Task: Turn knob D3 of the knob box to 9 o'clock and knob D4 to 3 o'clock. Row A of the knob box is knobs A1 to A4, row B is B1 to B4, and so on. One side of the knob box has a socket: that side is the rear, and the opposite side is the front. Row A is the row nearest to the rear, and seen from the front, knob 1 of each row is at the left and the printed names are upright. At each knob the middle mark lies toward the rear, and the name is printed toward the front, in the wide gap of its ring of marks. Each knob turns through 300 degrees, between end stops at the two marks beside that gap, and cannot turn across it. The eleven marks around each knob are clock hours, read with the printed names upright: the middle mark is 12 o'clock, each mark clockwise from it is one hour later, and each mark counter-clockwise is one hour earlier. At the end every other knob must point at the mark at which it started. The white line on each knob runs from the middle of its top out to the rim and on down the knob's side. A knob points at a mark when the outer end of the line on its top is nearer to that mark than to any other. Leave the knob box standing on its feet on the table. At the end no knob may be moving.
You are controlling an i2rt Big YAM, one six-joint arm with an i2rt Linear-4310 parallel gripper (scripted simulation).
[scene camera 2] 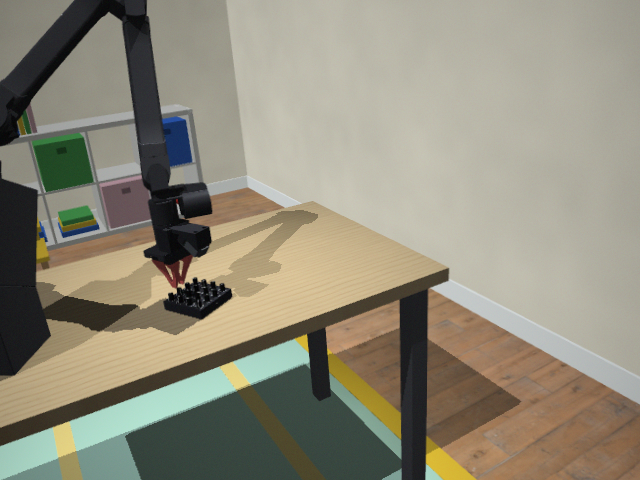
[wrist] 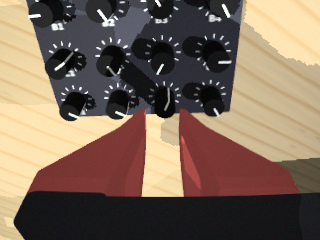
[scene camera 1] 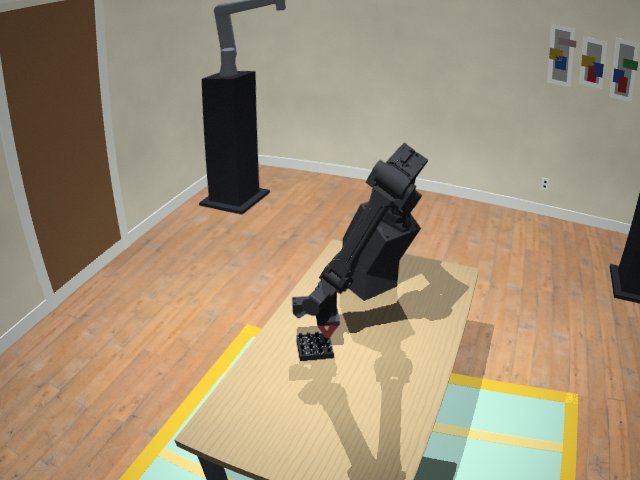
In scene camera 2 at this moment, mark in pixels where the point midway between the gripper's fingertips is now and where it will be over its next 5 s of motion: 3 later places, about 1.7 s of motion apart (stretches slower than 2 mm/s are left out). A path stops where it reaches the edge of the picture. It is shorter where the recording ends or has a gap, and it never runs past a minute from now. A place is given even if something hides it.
The gripper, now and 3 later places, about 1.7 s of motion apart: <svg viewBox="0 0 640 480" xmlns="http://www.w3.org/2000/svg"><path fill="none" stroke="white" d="M178 285L177 290L174 269L177 284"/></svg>
